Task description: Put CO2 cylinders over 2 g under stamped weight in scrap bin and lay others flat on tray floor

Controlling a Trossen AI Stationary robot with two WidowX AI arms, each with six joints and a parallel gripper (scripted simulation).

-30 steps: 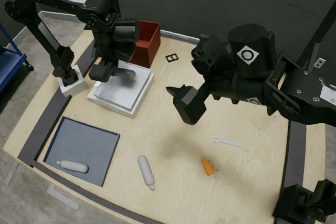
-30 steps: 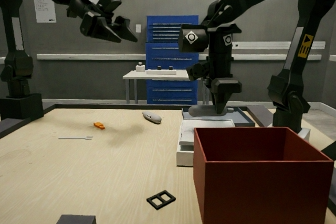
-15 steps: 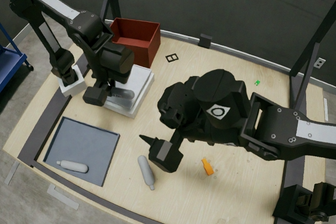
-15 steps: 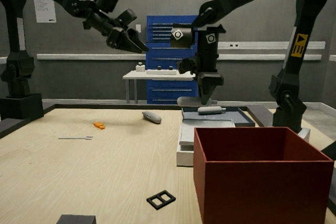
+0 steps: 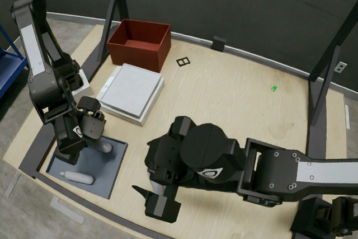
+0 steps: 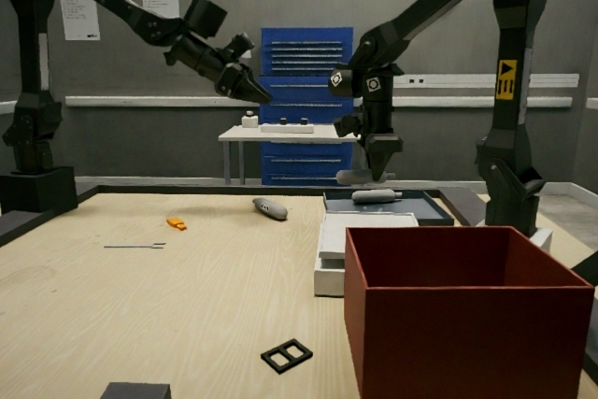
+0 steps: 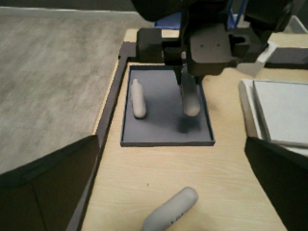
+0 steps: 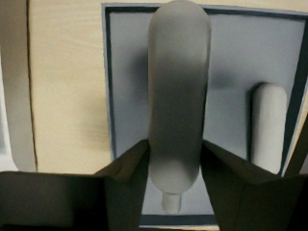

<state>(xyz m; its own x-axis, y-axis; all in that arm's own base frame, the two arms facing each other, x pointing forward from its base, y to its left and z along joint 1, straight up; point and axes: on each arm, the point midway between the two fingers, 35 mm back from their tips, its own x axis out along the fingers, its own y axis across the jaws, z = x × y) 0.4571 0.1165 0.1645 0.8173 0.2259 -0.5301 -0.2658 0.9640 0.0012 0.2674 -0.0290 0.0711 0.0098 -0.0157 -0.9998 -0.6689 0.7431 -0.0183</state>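
The grey tray lies 50 mm ahead of my right hand, 20 mm to the right of it and 120 mm below it. The rest, counted from my right hand: orange piece 140 mm behind, 370 mm to the left, 120 mm below; then scale 230 mm behind, 30 mm to the right, 90 mm below; then scale plate 230 mm behind, 20 mm to the right, 70 mm below.
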